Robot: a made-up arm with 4 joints.
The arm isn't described. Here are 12 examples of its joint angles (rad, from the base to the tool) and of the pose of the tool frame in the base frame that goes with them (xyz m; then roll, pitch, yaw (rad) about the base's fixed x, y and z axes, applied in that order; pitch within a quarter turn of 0, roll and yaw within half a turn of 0).
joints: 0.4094 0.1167 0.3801 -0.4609
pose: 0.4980 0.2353 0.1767 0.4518 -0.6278 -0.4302
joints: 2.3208 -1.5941 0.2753 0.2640
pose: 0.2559 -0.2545 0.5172 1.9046 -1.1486 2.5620
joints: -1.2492 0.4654 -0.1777 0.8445
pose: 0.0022 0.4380 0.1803 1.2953 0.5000 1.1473
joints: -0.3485 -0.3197 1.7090 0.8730
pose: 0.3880 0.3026 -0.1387 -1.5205 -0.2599 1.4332
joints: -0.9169 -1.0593 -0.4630 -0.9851
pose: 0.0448 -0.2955 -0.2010 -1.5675 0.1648 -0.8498
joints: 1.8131 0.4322 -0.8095 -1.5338
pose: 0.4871 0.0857 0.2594 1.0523 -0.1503 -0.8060
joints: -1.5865 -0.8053 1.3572 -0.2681
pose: 0.0405 0.2995 -0.1932 -0.0244 0.2899 0.6423
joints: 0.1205 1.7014 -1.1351 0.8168
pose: -0.1982 0.0127 0.4556 1.0742 -1.0611 1.4514
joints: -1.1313 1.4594 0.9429 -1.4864
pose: 0.2435 -0.1232 -0.2586 -0.3772 0.7740 -2.9180
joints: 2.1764 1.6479 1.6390 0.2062
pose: -0.3224 -0.1774 0.1572 -2.6518 0.1202 -1.7573
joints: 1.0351 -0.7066 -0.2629 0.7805
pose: 0.4584 0.0726 -0.2029 -1.1025 -0.1443 0.4518
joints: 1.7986 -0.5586 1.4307 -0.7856
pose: -0.0971 0.2546 0.3690 -3.0825 0.0000 -3.0407
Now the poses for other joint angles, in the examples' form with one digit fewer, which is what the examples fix.
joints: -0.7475 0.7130 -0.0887 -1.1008
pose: 0.251 0.195 -0.229 -0.574 1.086 -1.687
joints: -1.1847 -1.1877 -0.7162 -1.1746
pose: -0.006 -0.381 -0.049 -1.980 0.029 -0.876
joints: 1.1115 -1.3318 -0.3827 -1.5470
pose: 0.223 -0.373 0.307 1.055 -0.481 -2.511
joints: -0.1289 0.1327 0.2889 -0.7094
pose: 0.492 0.168 -0.048 0.281 0.036 -0.577
